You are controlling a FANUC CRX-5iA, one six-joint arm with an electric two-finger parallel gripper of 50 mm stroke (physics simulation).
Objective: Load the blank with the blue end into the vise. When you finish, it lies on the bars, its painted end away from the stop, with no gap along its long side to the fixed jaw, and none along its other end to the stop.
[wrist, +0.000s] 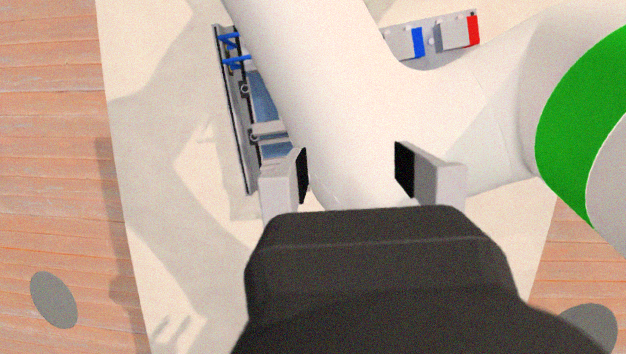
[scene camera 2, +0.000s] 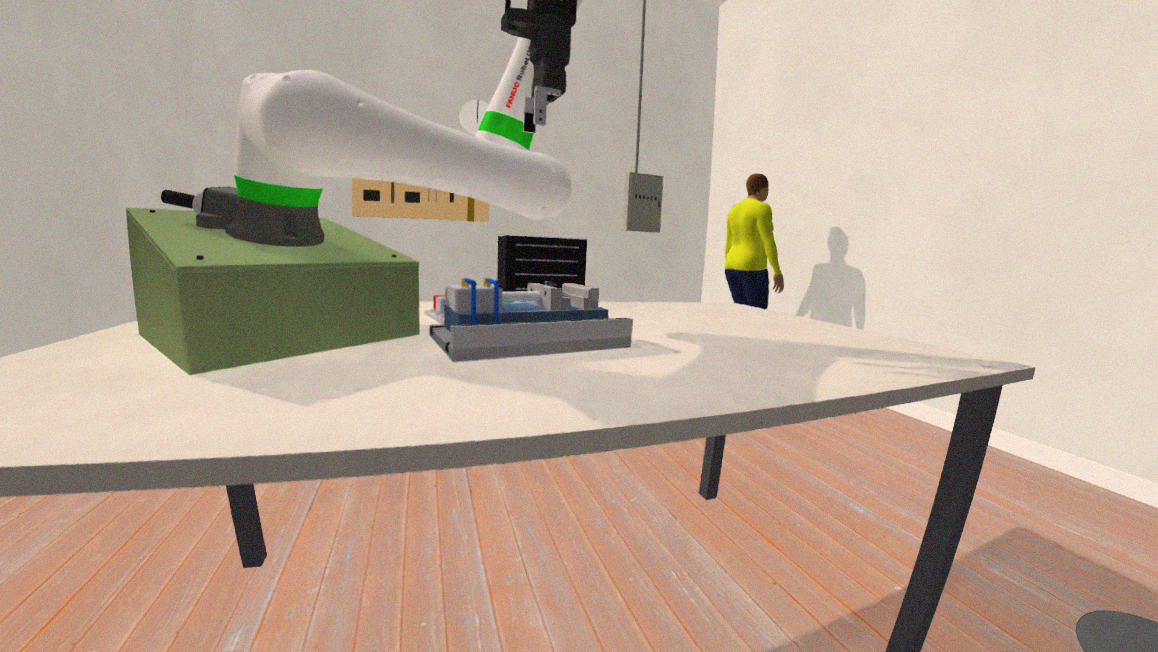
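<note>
The blank with the blue end (wrist: 403, 46) lies on a grey plate (wrist: 431, 62) at the top of the wrist view, partly hidden by the arm. The vise (scene camera 2: 534, 314) (wrist: 263, 100) stands on the table; in the wrist view the arm covers much of it. Its light jaws (scene camera 2: 580, 294) show on the right in the scene view. The stop and bars cannot be made out clearly. My gripper (scene camera 2: 534, 117) (wrist: 350, 162) is open and empty, high above the table, with the arm's white link behind its fingers in the wrist view.
A blank with a red end (wrist: 454, 36) lies beside the blue-ended one. Blue hooked parts (scene camera 2: 472, 301) (wrist: 236, 59) stand at the vise's left end in the scene view. The green pedestal (scene camera 2: 299, 311) stands left of the vise. A person (scene camera 2: 751, 234) stands behind the table.
</note>
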